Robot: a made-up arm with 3 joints. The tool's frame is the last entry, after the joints. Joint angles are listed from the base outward. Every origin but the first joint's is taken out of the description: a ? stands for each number. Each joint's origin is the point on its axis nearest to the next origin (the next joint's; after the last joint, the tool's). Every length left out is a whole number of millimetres.
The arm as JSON. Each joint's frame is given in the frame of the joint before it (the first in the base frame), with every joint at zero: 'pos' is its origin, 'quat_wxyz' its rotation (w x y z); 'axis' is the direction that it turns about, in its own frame. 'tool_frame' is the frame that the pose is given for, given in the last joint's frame.
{
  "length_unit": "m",
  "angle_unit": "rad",
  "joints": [
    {
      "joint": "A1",
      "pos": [
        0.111,
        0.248,
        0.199
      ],
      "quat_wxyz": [
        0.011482,
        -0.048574,
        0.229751,
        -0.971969
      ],
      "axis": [
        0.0,
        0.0,
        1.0
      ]
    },
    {
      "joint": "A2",
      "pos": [
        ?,
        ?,
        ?
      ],
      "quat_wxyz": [
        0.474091,
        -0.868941,
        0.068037,
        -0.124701
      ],
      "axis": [
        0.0,
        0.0,
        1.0
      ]
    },
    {
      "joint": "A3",
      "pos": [
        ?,
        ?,
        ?
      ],
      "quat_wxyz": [
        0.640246,
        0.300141,
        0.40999,
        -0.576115
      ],
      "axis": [
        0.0,
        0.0,
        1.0
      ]
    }
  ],
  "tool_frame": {
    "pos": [
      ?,
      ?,
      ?
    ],
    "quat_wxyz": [
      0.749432,
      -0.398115,
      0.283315,
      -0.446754
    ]
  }
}
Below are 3 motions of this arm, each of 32 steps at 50 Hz.
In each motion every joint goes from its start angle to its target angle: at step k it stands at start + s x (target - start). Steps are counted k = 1, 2, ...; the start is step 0. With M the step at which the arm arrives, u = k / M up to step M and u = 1 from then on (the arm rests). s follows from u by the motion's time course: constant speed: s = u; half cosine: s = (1 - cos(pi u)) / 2; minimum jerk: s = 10 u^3 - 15 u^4 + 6 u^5.
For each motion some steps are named. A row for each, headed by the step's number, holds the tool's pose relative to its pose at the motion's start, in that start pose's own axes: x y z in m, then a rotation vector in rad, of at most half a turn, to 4 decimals.
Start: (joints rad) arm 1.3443 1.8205 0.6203
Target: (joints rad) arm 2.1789 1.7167 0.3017
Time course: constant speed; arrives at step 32
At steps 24, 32:
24: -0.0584 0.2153 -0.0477 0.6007 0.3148 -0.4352
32: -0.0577 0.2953 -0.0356 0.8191 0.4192 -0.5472

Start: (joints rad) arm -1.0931 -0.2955 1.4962
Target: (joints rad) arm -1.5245 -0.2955 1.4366
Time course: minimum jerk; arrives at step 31
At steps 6, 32:
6: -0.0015 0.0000 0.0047 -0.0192 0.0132 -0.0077
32: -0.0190 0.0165 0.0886 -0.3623 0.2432 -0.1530

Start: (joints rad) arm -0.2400 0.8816 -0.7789
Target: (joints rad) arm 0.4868 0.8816 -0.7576
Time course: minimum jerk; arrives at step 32
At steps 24, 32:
24: -0.0215 0.2690 -0.0762 0.2057 0.1699 0.5991
32: -0.0350 0.2987 -0.0808 0.2303 0.1895 0.6680

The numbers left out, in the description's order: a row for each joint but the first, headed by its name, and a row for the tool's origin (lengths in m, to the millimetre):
A2: 0.043 0.253 0.0
A3: -0.177 0.066 0.0
tool: 0.024 -0.075 0.0

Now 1 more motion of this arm.
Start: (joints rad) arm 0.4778 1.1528 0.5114
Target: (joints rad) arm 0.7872 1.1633 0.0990
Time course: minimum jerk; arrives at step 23
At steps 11, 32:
11: 0.0027 0.0374 -0.0394 0.1506 0.1366 -0.1067
32: 0.0050 0.0908 -0.0785 0.3321 0.3130 -0.2028

